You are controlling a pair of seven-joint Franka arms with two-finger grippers.
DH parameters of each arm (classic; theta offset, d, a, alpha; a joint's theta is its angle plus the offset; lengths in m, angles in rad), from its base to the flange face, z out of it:
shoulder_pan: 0 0.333 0 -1.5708
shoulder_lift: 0 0 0 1.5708
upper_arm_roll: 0 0.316 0.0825 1.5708
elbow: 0 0 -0.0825 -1.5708
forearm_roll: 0 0.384 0 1.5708
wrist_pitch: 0 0 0.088 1.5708
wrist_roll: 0 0.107 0 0
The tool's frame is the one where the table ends.
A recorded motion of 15 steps. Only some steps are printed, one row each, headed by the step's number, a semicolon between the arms.
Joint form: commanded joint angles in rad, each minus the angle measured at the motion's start. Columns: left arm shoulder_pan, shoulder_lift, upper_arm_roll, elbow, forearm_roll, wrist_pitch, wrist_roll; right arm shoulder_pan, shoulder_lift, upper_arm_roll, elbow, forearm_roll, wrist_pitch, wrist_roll.
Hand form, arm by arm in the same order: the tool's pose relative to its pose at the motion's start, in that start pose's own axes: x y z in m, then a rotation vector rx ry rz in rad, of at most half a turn. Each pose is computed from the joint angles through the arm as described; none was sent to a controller.
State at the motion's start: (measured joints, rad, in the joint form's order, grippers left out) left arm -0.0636 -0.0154 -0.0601 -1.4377 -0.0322 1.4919 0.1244; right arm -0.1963 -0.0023 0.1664 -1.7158 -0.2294 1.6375 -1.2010
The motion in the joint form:
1: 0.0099 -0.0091 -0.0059 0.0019 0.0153 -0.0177 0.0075; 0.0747 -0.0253 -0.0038 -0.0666 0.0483 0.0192 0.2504
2: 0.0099 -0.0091 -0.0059 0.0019 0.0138 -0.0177 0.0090; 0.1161 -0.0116 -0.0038 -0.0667 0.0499 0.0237 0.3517
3: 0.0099 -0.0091 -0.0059 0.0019 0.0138 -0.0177 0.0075; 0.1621 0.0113 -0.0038 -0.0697 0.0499 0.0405 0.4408
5: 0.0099 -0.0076 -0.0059 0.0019 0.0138 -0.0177 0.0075; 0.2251 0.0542 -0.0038 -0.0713 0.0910 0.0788 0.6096
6: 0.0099 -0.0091 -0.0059 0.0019 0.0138 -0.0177 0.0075; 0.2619 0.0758 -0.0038 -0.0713 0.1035 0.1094 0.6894
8: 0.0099 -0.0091 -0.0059 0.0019 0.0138 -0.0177 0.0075; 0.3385 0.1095 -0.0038 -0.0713 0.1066 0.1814 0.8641
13: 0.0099 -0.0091 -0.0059 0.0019 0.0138 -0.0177 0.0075; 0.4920 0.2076 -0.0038 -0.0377 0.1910 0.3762 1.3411
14: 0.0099 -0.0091 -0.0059 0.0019 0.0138 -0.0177 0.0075; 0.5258 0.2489 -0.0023 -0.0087 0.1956 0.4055 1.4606
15: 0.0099 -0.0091 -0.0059 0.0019 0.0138 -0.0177 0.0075; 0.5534 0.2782 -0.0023 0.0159 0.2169 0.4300 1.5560
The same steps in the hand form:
1: -0.0052 -0.0028 -0.0045 0.0152 -0.0087 0.0025; 0.0414 -0.0246 0.0072 0.0247 0.0304 0.1769
2: -0.0052 -0.0027 -0.0045 0.0138 -0.0085 0.0041; 0.0645 -0.0304 0.0089 0.0266 0.0287 0.2351
3: -0.0052 -0.0027 -0.0045 0.0138 -0.0085 0.0026; 0.0920 -0.0358 0.0151 0.0267 0.0272 0.2742
5: -0.0047 -0.0028 -0.0037 0.0135 -0.0099 0.0026; 0.1358 -0.0444 0.0272 0.0531 0.0589 0.3788
6: -0.0052 -0.0027 -0.0045 0.0138 -0.0085 0.0026; 0.1600 -0.0502 0.0316 0.0539 0.0762 0.4218
8: -0.0052 -0.0027 -0.0045 0.0138 -0.0085 0.0026; 0.2064 -0.0655 0.0343 0.0312 0.1134 0.5190
13: -0.0052 -0.0027 -0.0045 0.0138 -0.0085 0.0026; 0.3088 -0.1029 0.0358 0.0931 0.2777 0.8649
14: -0.0052 -0.0027 -0.0045 0.0138 -0.0085 0.0026; 0.3341 -0.1102 0.0389 0.1152 0.2961 0.9509
15: -0.0052 -0.0027 -0.0045 0.0138 -0.0085 0.0026; 0.3537 -0.1176 0.0385 0.1507 0.3181 1.0262

